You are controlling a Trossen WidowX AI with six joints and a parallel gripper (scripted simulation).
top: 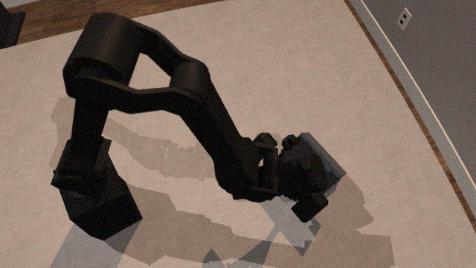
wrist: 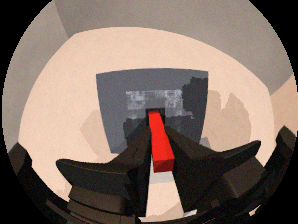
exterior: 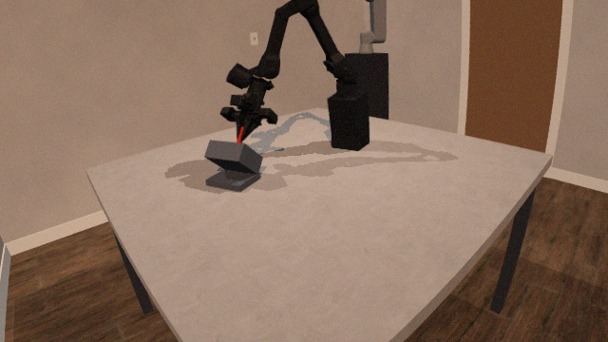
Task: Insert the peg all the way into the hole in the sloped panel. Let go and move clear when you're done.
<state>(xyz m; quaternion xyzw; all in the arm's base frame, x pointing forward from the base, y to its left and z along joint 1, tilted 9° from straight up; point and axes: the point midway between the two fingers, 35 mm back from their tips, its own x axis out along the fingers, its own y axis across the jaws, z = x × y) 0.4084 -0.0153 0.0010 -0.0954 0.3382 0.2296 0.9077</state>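
The dark base plate is 7 cm ahead of my hand, 4 cm to the left of it and 13 cm below it. Round my hand: red peg (2 cm ahead, 1 cm to the left, 2 cm below).
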